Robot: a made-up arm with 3 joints. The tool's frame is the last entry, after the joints.
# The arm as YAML. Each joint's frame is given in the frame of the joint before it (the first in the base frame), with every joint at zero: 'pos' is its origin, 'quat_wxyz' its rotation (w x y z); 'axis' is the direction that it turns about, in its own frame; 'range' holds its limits. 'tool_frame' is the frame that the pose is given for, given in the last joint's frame.
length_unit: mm
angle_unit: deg
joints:
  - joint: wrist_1
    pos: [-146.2, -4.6, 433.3]
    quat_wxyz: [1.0, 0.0, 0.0, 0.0]
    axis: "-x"
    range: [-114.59, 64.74]
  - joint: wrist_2
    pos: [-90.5, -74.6, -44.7]
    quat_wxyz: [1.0, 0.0, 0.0, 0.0]
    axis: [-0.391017, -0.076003, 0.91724]
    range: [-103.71, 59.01]
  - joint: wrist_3
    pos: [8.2, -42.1, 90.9]
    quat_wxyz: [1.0, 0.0, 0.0, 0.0]
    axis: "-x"
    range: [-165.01, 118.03]
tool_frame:
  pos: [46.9, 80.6, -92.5]
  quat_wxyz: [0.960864, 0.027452, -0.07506, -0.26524]
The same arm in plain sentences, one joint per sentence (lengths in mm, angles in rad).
The arm has three revolute joints in a row. What follows holds with every joint at zero, and every direction is one of the base frame's. The first joint sits 146.2 mm along -x and 4.6 mm along -y and 433.3 mm along +z from the base frame's origin and rotates about -x, from -2.0000 to 1.1299 rad. The second joint sits 90.5 mm along -x and 74.6 mm along -y and 44.7 mm along -z from the first joint and rotates about the direction (-0.391017, -0.076003, 0.91724), from -1.8101 to 1.0299 rad. The third joint sits 8.2 mm along +x and 42.1 mm along -y and 90.9 mm along +z from the second joint and rotates about -x, from -2.8800 to 2.0600 rad. The tool frame, which is the frame that the pose is given for, sits 46.9 mm along +x and 80.6 mm along +y and 92.5 mm along -z from the third joint; its axes are the base frame's turned by roll 0.0935, pitch -0.1300 and yaw -0.5448 rad (as in URDF: about the fixed x, then y, then z).
